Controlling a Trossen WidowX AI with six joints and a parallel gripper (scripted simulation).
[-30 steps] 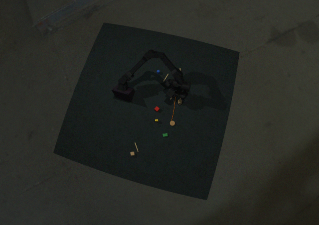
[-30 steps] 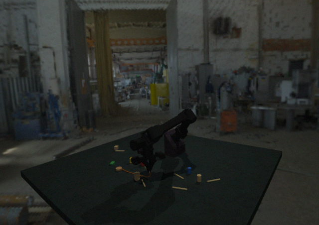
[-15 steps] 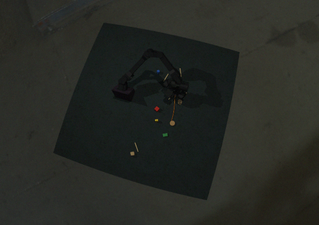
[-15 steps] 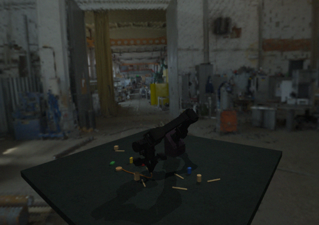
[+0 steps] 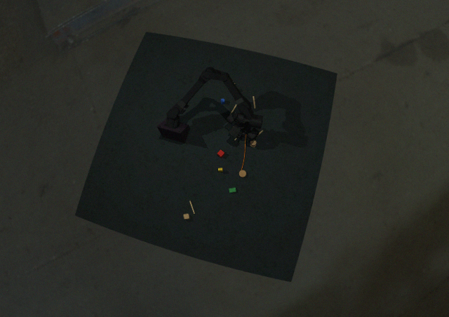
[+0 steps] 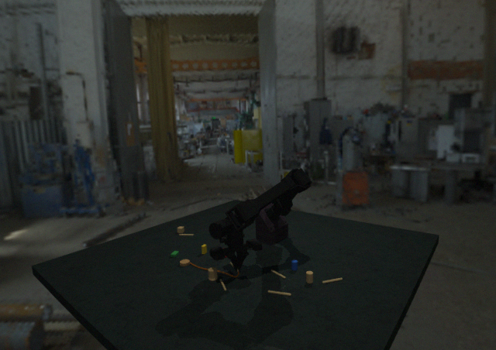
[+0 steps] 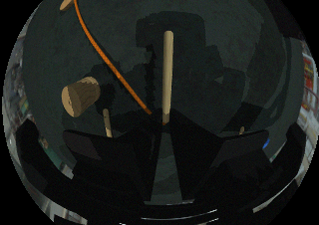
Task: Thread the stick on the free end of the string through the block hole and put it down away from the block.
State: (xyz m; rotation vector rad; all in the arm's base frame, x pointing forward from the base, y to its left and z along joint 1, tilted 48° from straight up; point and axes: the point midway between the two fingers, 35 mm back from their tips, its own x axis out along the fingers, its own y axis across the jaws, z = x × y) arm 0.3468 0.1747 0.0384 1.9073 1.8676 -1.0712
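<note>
The red block is 60 mm behind my gripper tip and 170 mm to the right of it. Also, from my gripper tip: wooden cylinder 80 mm ahead, 50 mm to the right; then blue cylinder 180 mm behind, 130 mm to the left; then thin stick 10 mm to the right.
</note>
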